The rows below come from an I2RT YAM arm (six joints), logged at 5 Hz.
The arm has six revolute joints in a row. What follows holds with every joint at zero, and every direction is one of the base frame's.
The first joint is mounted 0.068 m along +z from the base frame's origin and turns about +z.
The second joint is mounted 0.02 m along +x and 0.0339 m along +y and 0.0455 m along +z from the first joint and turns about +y.
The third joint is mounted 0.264 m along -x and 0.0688 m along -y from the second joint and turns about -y.
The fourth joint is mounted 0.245 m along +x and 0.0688 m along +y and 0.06 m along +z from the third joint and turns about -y.
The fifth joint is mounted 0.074 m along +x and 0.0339 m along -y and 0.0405 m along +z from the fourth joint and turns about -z.
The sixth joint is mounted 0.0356 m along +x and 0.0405 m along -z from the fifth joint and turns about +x.
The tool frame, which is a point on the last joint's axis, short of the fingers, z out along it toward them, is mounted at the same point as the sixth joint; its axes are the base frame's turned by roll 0, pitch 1.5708 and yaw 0 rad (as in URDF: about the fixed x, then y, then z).
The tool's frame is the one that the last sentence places.
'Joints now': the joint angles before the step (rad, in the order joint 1, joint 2, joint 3, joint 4, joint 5, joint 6). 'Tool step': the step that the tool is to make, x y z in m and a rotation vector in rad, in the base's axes. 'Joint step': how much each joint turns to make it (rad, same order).
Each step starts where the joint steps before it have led.
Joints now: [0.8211, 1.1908, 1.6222, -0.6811, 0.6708, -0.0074]
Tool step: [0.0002, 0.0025, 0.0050, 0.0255, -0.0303, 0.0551]
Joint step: [0.0003, -0.0008, -0.0001, 0.0513, -0.0524, -0.0211]
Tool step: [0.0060, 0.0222, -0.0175, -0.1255, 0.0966, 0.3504]
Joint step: [0.0001, 0.0454, -0.0004, -0.0637, -0.3355, -0.1125]
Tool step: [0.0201, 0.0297, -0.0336, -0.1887, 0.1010, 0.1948]
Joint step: [0.0000, 0.1077, -0.0002, -0.0737, -0.1584, -0.1281]
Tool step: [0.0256, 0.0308, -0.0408, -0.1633, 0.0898, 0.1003]
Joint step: [0.0005, 0.1353, 0.0004, -0.0373, -0.0591, -0.0927]
